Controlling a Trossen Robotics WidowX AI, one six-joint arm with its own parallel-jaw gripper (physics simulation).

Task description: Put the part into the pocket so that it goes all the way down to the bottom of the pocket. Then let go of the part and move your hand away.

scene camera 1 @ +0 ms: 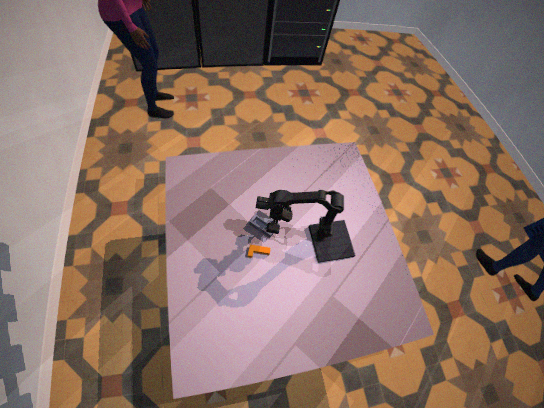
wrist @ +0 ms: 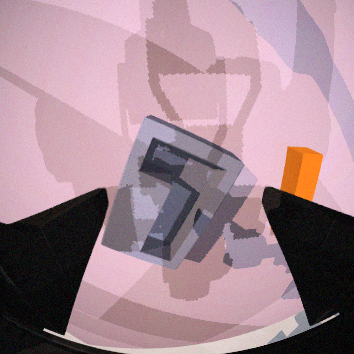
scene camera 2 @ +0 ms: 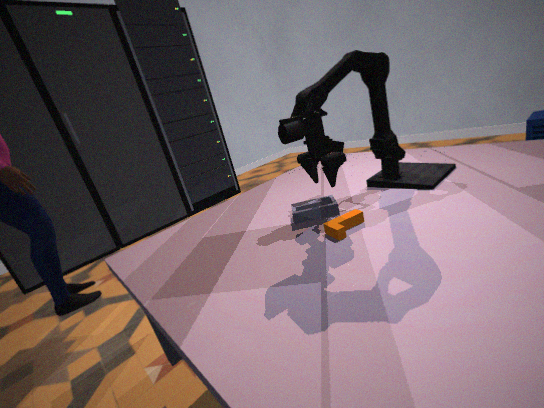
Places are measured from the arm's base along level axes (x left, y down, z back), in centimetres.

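Where they show: gripper, fingertip midpoint: (scene camera 1: pixel 273 222) (wrist: pixel 186 195) (scene camera 2: pixel 324 184); arm's base, link origin: (scene camera 1: pixel 323 232) (scene camera 2: pixel 390 174).
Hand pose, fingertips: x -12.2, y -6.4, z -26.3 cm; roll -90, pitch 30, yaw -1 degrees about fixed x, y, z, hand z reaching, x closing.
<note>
Each offset is from my fingertips to the centre of the thing. Level surfaces: height alone.
The orange L-shaped part {dy +7.2, dx +10.8, dz -11.4 cm} (scene camera 1: pixel 260 250) (scene camera 2: pixel 345 224) (wrist: pixel 301 174) lies flat on the table, beside the pocket block and apart from it. In the wrist view the right finger hides some of it. The grey block {dy +6.9, dx -3.7, dz -2.9 cm} (scene camera 1: pixel 253 228) (scene camera 2: pixel 316 215) (wrist: pixel 120 220) stands on the table with its angular pocket facing up, and the pocket is empty. My gripper (scene camera 1: pixel 273 229) (scene camera 2: pixel 325 184) (wrist: pixel 186 195) is open and empty. It hangs above the block, and in the wrist view the block shows between its fingers, with the part toward the right finger.
The pink table {dy +8.7 cm} (scene camera 1: pixel 225 350) (scene camera 2: pixel 450 310) carries the arm's black base plate (scene camera 1: pixel 341 250) (scene camera 2: pixel 425 176), to the right of the block in both scene views. Shadows of the arm fall across the table. Dark cabinets (scene camera 1: pixel 232 32) (scene camera 2: pixel 85 125) and people stand beyond the table.
</note>
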